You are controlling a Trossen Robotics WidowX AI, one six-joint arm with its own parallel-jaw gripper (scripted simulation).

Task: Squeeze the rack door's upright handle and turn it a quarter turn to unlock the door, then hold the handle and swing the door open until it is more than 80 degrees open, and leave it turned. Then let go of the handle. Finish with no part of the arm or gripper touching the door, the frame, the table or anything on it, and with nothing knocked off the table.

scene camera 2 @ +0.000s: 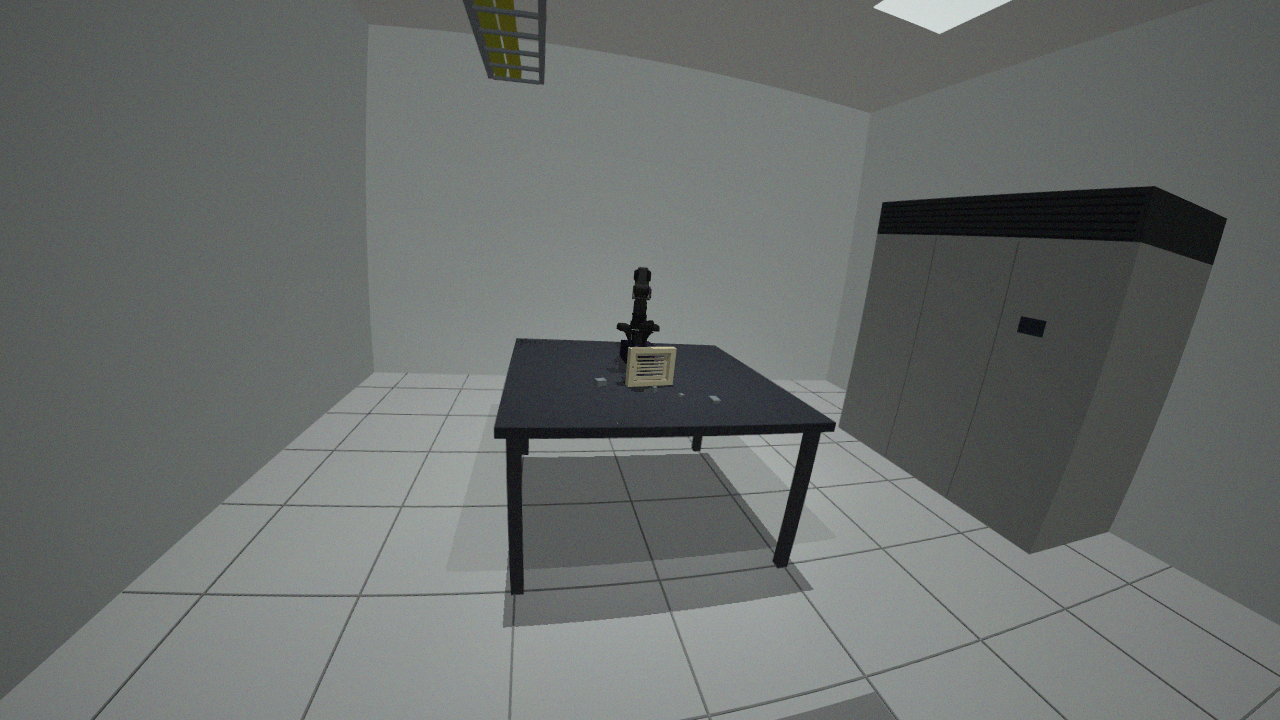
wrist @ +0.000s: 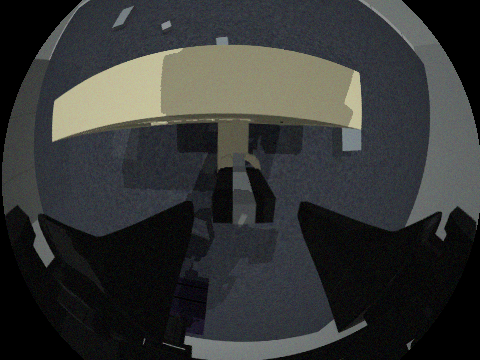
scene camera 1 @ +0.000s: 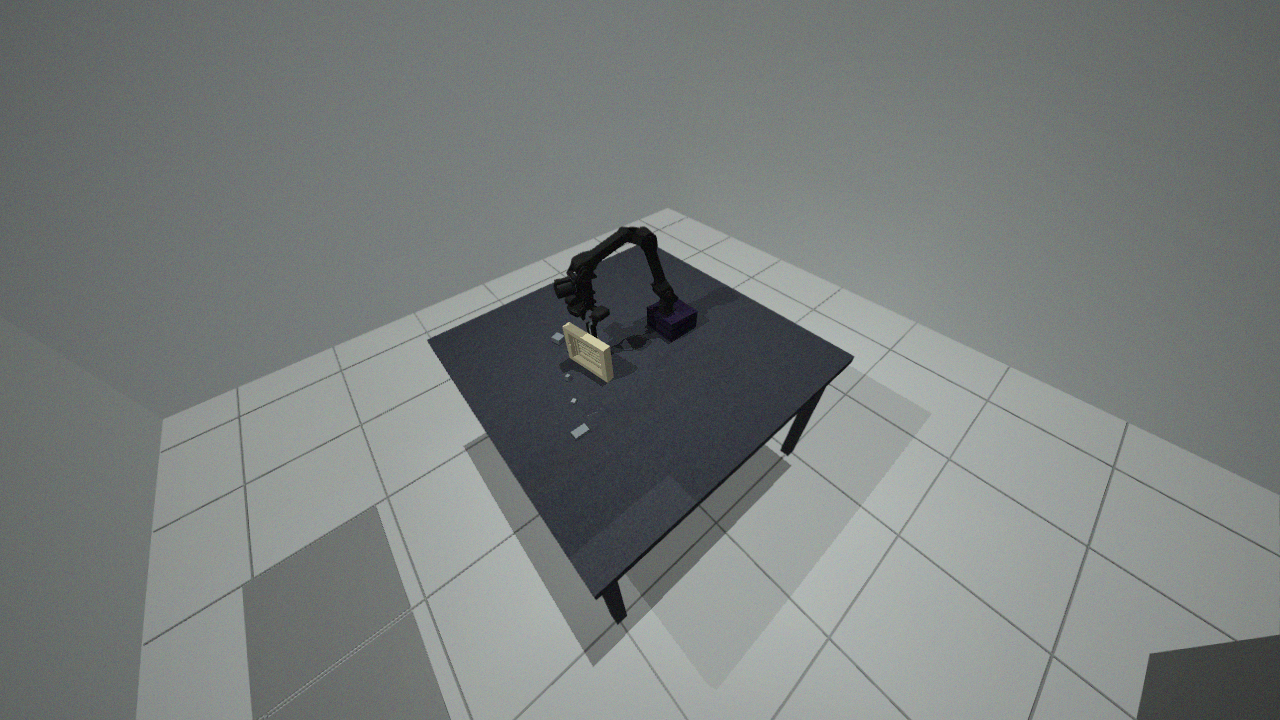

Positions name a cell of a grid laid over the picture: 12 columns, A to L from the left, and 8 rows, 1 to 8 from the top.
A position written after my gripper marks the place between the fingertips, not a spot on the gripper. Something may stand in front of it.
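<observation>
Scene camera 1 shows you my gripper (scene camera 1: F4), and it's open and holding nothing. In the wrist view you'd see my gripper (wrist: G5) too.
</observation>
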